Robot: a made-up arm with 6 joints.
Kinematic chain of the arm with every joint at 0, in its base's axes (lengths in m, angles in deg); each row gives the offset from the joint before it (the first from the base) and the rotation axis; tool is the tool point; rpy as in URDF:
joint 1: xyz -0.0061 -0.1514 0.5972 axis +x
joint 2: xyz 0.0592 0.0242 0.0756 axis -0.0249 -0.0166 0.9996
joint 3: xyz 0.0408 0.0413 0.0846 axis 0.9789 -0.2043 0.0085
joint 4: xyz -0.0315 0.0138 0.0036 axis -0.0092 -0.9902 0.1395
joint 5: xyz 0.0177 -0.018 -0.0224 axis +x
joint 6: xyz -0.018 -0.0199 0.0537 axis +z
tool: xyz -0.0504 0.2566 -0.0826 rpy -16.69 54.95 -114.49
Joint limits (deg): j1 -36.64..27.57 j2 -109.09..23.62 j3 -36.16..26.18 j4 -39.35..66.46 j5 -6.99..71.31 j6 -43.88..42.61
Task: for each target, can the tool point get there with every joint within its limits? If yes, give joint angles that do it. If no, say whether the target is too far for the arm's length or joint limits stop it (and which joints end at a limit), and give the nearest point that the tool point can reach.
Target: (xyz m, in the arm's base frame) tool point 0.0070 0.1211 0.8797
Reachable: yes | joints -11.21 -11.44 -2.60 -19.21 58.50 23.72
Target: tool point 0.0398 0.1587 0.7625
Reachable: yes | joints -3.30 -1.75 -11.15 -25.91 21.55 4.04
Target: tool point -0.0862 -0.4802 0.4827
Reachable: no: joint limits stop it (at a limit: joint 1, joint 2, joint 3, joint 4, joint 5, joint 6) | nearest point 0.0829 -0.4060 0.5958 | short by 0.217 m
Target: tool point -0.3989 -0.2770 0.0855
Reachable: no: too far | nearest point -0.0977 -0.0854 0.4961 | short by 0.544 m
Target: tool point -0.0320 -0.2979 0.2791
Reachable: no: joint limits stop it (at a limit: joint 1, joint 2, joint 4, joint 5, joint 6) | nearest point -0.0122 -0.1455 0.4904 | short by 0.261 m
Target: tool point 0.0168 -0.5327 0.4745
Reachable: no: joint limits stop it (at a limit: joint 1, joint 2, joint 3, joint 4, joint 5, joint 6) | nearest point 0.0829 -0.4060 0.5958 | short by 0.187 m
